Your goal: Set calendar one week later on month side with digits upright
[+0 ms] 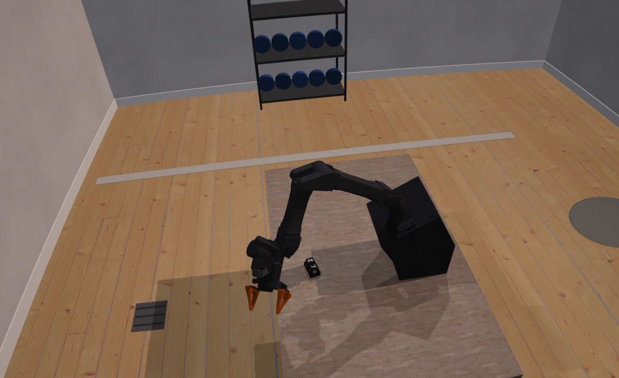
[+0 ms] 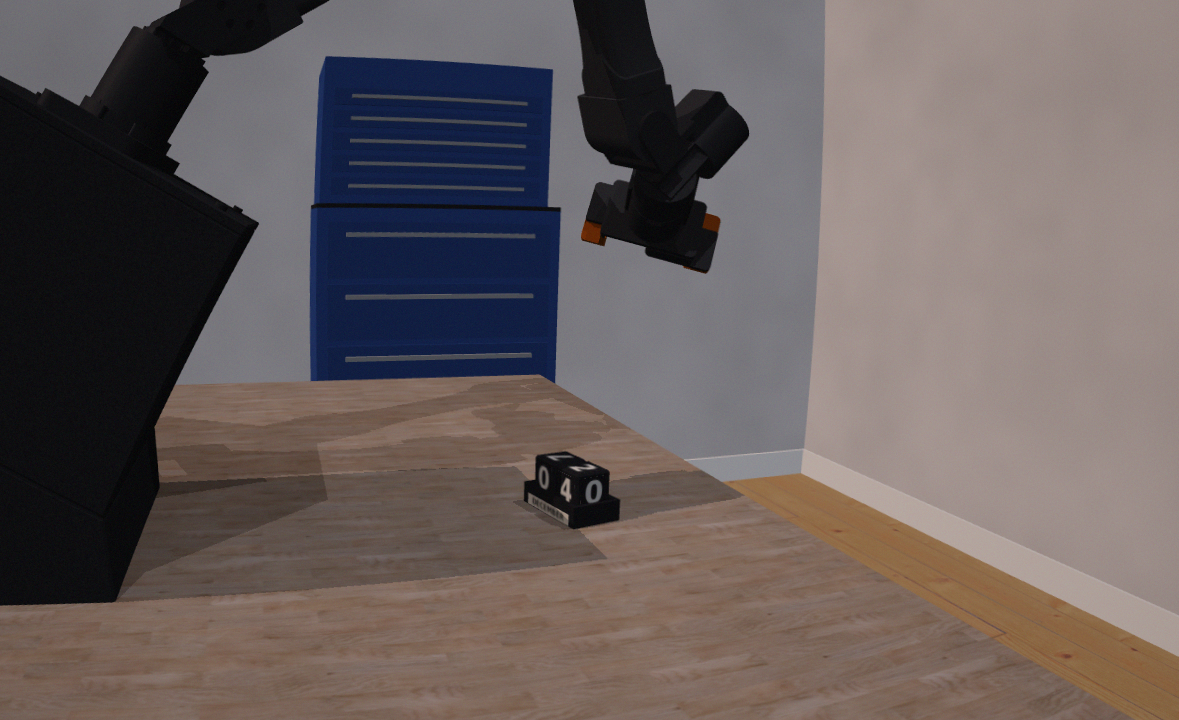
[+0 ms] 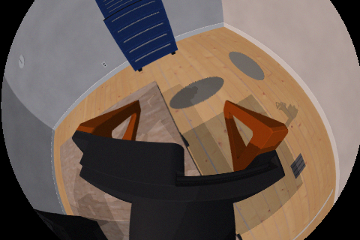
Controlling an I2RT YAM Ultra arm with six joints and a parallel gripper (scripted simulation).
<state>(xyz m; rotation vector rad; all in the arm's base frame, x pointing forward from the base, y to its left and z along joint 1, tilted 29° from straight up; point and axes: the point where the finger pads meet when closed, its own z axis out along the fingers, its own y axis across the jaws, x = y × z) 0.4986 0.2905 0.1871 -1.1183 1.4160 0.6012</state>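
Now: hand 29 cm to the left of the black tray, 19 cm past it and 19 cm above it.
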